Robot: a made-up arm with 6 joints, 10 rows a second.
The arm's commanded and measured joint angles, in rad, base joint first. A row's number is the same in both.
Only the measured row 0 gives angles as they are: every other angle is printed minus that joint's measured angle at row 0.
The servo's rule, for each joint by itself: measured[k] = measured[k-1] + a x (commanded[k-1-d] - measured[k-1]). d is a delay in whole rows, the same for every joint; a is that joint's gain. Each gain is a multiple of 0.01, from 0.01 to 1. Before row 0 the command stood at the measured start. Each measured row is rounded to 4 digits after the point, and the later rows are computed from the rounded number. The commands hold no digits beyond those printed.
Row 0, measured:
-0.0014 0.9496 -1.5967 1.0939 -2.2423 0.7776
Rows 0 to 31, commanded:
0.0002 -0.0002 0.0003 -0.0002 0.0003 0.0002
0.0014 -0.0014 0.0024 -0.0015 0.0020 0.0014
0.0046 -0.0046 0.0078 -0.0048 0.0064 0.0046
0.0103 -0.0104 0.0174 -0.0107 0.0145 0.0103
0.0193 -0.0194 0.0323 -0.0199 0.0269 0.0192
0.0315 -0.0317 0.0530 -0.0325 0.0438 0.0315
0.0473 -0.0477 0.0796 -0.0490 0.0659 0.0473
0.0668 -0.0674 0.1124 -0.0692 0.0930 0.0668
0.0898 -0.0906 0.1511 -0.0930 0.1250 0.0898
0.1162 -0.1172 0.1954 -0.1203 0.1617 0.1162
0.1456 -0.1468 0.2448 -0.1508 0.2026 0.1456
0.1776 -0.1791 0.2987 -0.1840 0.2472 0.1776
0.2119 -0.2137 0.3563 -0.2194 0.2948 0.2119
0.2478 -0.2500 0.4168 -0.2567 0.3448 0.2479
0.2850 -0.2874 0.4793 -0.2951 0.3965 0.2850
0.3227 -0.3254 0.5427 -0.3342 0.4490 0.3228
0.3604 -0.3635 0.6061 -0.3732 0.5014 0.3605
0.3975 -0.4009 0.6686 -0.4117 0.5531 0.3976
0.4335 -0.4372 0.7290 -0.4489 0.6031 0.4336
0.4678 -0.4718 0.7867 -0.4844 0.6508 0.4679
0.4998 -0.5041 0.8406 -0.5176 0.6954 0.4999
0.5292 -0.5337 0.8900 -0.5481 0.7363 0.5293
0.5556 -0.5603 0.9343 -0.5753 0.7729 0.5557
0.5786 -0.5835 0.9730 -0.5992 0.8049 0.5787
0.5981 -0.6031 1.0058 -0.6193 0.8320 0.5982
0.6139 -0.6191 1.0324 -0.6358 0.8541 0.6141
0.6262 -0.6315 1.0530 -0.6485 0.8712 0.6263
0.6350 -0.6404 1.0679 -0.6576 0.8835 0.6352
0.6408 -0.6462 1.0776 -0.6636 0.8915 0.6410
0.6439 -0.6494 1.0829 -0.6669 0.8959 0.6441
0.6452 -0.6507 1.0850 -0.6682 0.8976 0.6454
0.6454 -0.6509 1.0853 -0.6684 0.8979 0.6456
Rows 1 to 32, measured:
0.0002 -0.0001 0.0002 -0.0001 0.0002 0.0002
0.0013 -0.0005 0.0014 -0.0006 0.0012 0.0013
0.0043 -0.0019 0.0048 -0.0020 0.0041 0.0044
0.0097 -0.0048 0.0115 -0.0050 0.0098 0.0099
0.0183 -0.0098 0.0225 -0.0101 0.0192 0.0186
0.0302 -0.0172 0.0387 -0.0177 0.0327 0.0307
0.0456 -0.0276 0.0604 -0.0283 0.0510 0.0463
0.0647 -0.0411 0.0880 -0.0422 0.0741 0.0656
0.0873 -0.0579 0.1214 -0.0595 0.1021 0.0883
0.1133 -0.0781 0.1606 -0.0802 0.1349 0.1145
0.1424 -0.1015 0.2052 -0.1042 0.1721 0.1437
0.1741 -0.1279 0.2548 -0.1313 0.2134 0.1756
0.2081 -0.1571 0.3086 -0.1613 0.2582 0.2097
0.2438 -0.1887 0.3659 -0.1937 0.3058 0.2456
0.2809 -0.2223 0.4260 -0.2282 0.3557 0.2826
0.3185 -0.2574 0.4879 -0.2642 0.4070 0.3204
0.3562 -0.2935 0.5505 -0.3013 0.4589 0.3581
0.3934 -0.3300 0.6131 -0.3388 0.5107 0.3952
0.4295 -0.3664 0.6745 -0.3762 0.5615 0.4313
0.4640 -0.4022 0.7340 -0.4130 0.6106 0.4657
0.4962 -0.4368 0.7905 -0.4486 0.6572 0.4978
0.5259 -0.4697 0.8432 -0.4824 0.7007 0.5274
0.5526 -0.5005 0.8915 -0.5140 0.7404 0.5540
0.5760 -0.5287 0.9347 -0.5430 0.7759 0.5772
0.5959 -0.5540 0.9724 -0.5689 0.8068 0.5969
0.6121 -0.5761 1.0042 -0.5916 0.8328 0.6131
0.6248 -0.5949 1.0301 -0.6109 0.8539 0.6255
0.6340 -0.6104 1.0501 -0.6268 0.8702 0.6346
0.6401 -0.6226 1.0647 -0.6393 0.8819 0.6406
0.6435 -0.6317 1.0743 -0.6487 0.8896 0.6439
0.6450 -0.6382 1.0800 -0.6553 0.8940 0.6453
0.6454 -0.6425 1.0828 -0.6598 0.8961 0.6456
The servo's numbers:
d 0
a 0.90 0.34 0.53 0.34 0.55 0.94

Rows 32 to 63, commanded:
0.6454 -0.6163 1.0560 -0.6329 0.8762 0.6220
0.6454 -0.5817 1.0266 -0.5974 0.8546 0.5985
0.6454 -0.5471 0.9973 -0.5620 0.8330 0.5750
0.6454 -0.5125 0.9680 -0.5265 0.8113 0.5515
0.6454 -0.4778 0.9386 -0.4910 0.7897 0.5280
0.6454 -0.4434 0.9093 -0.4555 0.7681 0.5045
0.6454 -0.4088 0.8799 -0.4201 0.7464 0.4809
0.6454 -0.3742 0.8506 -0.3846 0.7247 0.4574
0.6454 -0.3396 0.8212 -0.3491 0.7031 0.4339
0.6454 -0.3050 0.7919 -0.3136 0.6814 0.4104
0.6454 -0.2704 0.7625 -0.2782 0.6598 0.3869
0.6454 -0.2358 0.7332 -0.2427 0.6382 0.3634
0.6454 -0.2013 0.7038 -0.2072 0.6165 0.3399
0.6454 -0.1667 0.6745 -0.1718 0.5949 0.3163
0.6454 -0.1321 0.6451 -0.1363 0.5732 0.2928
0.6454 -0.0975 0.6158 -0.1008 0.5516 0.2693
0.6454 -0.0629 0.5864 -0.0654 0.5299 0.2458
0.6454 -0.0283 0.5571 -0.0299 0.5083 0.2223
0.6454 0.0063 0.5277 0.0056 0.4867 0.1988
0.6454 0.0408 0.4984 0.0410 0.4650 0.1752
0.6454 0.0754 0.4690 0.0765 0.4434 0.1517
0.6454 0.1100 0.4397 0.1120 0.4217 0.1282
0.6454 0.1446 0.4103 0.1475 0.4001 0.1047
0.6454 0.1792 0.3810 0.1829 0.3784 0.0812
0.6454 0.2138 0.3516 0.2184 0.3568 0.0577
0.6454 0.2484 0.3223 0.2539 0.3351 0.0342
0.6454 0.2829 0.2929 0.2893 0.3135 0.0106
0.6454 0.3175 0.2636 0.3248 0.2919 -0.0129
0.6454 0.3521 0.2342 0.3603 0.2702 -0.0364
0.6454 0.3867 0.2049 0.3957 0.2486 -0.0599
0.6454 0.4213 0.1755 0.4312 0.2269 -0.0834
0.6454 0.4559 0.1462 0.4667 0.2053 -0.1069
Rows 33 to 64, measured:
0.6454 -0.6336 1.0686 -0.6507 0.8852 0.6234
0.6454 -0.6160 1.0463 -0.6326 0.8684 0.6000
0.6454 -0.5926 1.0203 -0.6086 0.8489 0.5765
0.6454 -0.5654 0.9926 -0.5807 0.8282 0.5530
0.6454 -0.5356 0.9640 -0.5502 0.8070 0.5295
0.6454 -0.5043 0.9350 -0.5180 0.7856 0.5060
0.6454 -0.4718 0.9058 -0.4847 0.7640 0.4824
0.6454 -0.4386 0.8765 -0.4507 0.7424 0.4589
0.6454 -0.4049 0.8472 -0.4162 0.7208 0.4354
0.6454 -0.3709 0.8179 -0.3813 0.6991 0.4119
0.6454 -0.3367 0.7885 -0.3462 0.6775 0.3884
0.6454 -0.3024 0.7592 -0.3110 0.6559 0.3649
0.6454 -0.2680 0.7298 -0.2757 0.6342 0.3414
0.6454 -0.2336 0.7005 -0.2404 0.6126 0.3178
0.6454 -0.1991 0.6711 -0.2050 0.5909 0.2943
0.6454 -0.1646 0.6418 -0.1696 0.5693 0.2708
0.6454 -0.1300 0.6124 -0.1342 0.5476 0.2473
0.6454 -0.0954 0.5831 -0.0987 0.5260 0.2238
0.6454 -0.0608 0.5537 -0.0632 0.5044 0.2003
0.6454 -0.0263 0.5244 -0.0278 0.4827 0.1767
0.6454 0.0083 0.4950 0.0077 0.4611 0.1532
0.6454 0.0429 0.4657 0.0432 0.4394 0.1297
0.6454 0.0775 0.4363 0.0787 0.4178 0.1062
0.6454 0.1121 0.4070 0.1141 0.3961 0.0827
0.6454 0.1467 0.3776 0.1496 0.3745 0.0592
0.6454 0.1813 0.3483 0.1851 0.3528 0.0357
0.6454 0.2158 0.3189 0.2205 0.3312 0.0121
0.6454 0.2504 0.2896 0.2560 0.3096 -0.0114
0.6454 0.2850 0.2602 0.2915 0.2879 -0.0349
0.6454 0.3196 0.2309 0.3269 0.2663 -0.0584
0.6454 0.3542 0.2015 0.3624 0.2446 -0.0819
0.6454 0.3888 0.1722 0.3979 0.2230 -0.1054

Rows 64 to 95, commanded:
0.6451 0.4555 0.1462 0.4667 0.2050 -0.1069
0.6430 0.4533 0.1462 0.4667 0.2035 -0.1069
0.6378 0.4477 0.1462 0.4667 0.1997 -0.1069
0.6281 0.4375 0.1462 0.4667 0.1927 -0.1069
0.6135 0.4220 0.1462 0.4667 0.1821 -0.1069
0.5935 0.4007 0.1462 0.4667 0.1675 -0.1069
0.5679 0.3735 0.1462 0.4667 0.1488 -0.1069
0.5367 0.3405 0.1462 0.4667 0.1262 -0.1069
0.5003 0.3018 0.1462 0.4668 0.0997 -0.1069
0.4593 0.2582 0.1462 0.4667 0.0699 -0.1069
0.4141 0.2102 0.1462 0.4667 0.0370 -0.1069
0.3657 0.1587 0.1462 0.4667 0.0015 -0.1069
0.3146 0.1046 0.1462 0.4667 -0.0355 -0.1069
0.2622 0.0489 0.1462 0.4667 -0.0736 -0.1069
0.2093 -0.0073 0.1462 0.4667 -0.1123 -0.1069
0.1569 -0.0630 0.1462 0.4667 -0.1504 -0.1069
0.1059 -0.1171 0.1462 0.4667 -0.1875 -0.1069
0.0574 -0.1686 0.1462 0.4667 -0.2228 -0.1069
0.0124 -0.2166 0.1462 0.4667 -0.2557 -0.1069
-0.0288 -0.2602 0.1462 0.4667 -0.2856 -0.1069
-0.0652 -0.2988 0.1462 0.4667 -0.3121 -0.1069
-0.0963 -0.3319 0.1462 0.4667 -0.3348 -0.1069
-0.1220 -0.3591 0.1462 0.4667 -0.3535 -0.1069
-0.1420 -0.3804 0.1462 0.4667 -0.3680 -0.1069
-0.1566 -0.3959 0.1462 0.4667 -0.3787 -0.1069
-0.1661 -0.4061 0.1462 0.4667 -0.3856 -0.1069
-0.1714 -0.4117 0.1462 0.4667 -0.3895 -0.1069
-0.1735 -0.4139 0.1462 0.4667 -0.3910 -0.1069
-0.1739 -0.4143 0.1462 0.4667 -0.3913 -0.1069
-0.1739 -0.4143 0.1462 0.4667 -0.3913 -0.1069
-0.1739 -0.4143 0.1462 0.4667 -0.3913 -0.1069
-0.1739 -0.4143 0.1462 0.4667 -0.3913 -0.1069
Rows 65 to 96, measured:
0.6451 0.4115 0.1584 0.4213 0.2131 -0.1068
0.6432 0.4257 0.1519 0.4367 0.2078 -0.1069
0.6383 0.4332 0.1489 0.4469 0.2033 -0.1069
0.6291 0.4347 0.1475 0.4536 0.1975 -0.1069
0.6151 0.4304 0.1468 0.4581 0.1890 -0.1069
0.5957 0.4203 0.1465 0.4610 0.1772 -0.1069
0.5707 0.4044 0.1463 0.4629 0.1616 -0.1069
0.5401 0.3827 0.1462 0.4642 0.1421 -0.1069
0.5043 0.3552 0.1462 0.4651 0.1188 -0.1069
0.4638 0.3222 0.1462 0.4656 0.0919 -0.1069
0.4191 0.2841 0.1462 0.4660 0.0617 -0.1069
0.3710 0.2415 0.1462 0.4662 0.0286 -0.1069
0.3202 0.1950 0.1462 0.4664 -0.0067 -0.1069
0.2680 0.1453 0.1462 0.4665 -0.0435 -0.1069
0.2152 0.0934 0.1462 0.4666 -0.0813 -0.1069
0.1627 0.0402 0.1462 0.4666 -0.1193 -0.1069
0.1116 -0.0133 0.1462 0.4666 -0.1568 -0.1069
0.0628 -0.0661 0.1462 0.4666 -0.1931 -0.1069
0.0174 -0.1173 0.1462 0.4666 -0.2275 -0.1069
-0.0242 -0.1659 0.1462 0.4666 -0.2595 -0.1069
-0.0611 -0.2111 0.1462 0.4666 -0.2884 -0.1069
-0.0928 -0.2522 0.1462 0.4666 -0.3139 -0.1069
-0.1191 -0.2885 0.1462 0.4666 -0.3357 -0.1069
-0.1397 -0.3197 0.1462 0.4666 -0.3535 -0.1069
-0.1549 -0.3456 0.1462 0.4666 -0.3674 -0.1069
-0.1650 -0.3662 0.1462 0.4666 -0.3774 -0.1069
-0.1708 -0.3817 0.1462 0.4666 -0.3841 -0.1069
-0.1732 -0.3926 0.1462 0.4666 -0.3879 -0.1069
-0.1738 -0.4000 0.1462 0.4666 -0.3898 -0.1069
-0.1739 -0.4049 0.1462 0.4666 -0.3906 -0.1069
-0.1739 -0.4081 0.1462 0.4666 -0.3910 -0.1069
-0.1739 -0.4102 0.1462 0.4666 -0.3912 -0.1069

